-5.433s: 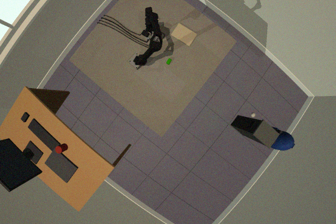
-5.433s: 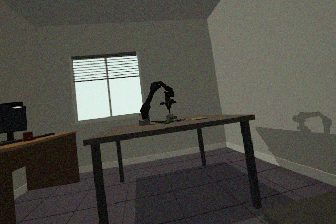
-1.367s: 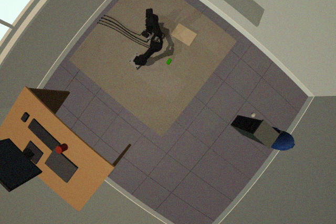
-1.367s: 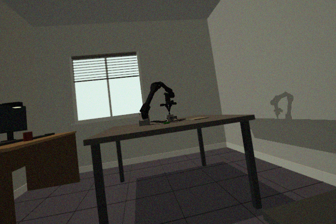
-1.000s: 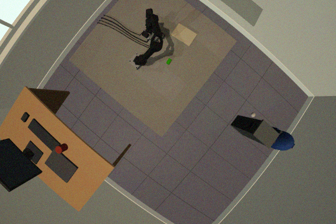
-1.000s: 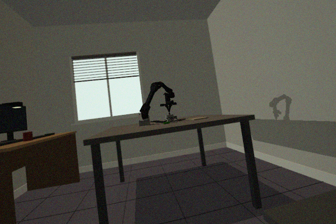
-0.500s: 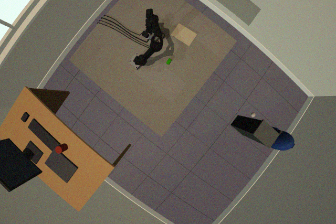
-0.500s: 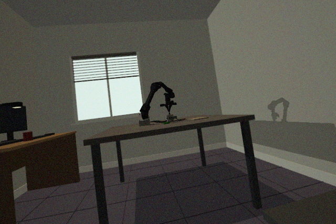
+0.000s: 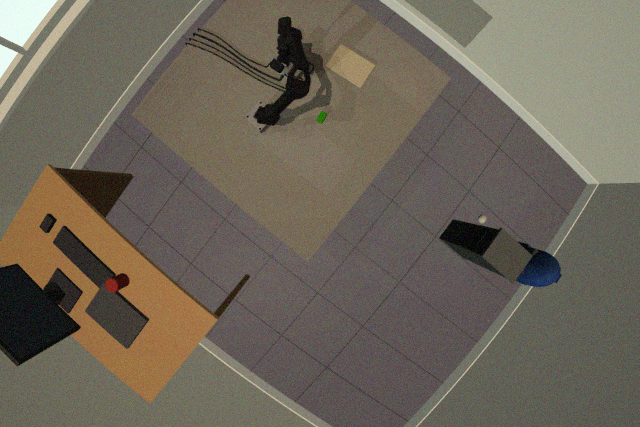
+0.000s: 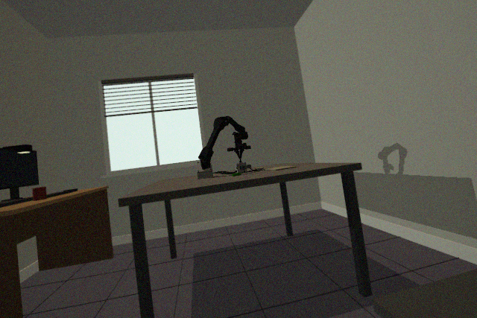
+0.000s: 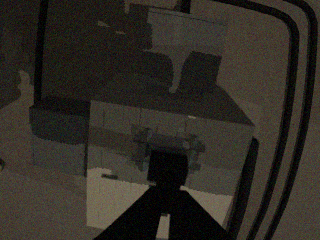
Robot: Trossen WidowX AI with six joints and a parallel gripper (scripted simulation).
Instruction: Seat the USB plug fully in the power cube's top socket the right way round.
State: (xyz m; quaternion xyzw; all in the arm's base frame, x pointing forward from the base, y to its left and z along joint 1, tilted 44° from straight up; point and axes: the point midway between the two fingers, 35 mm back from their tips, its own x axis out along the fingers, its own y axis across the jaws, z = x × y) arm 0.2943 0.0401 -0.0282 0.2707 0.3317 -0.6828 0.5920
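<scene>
Now: gripper tip 20 mm above the dark USB plug. Also, from my gripper tip: tan sheet 220 mm ahead, 260 mm to the right, 100 mm below; small green block 110 mm behind, 290 mm to the right, 100 mm below.
</scene>
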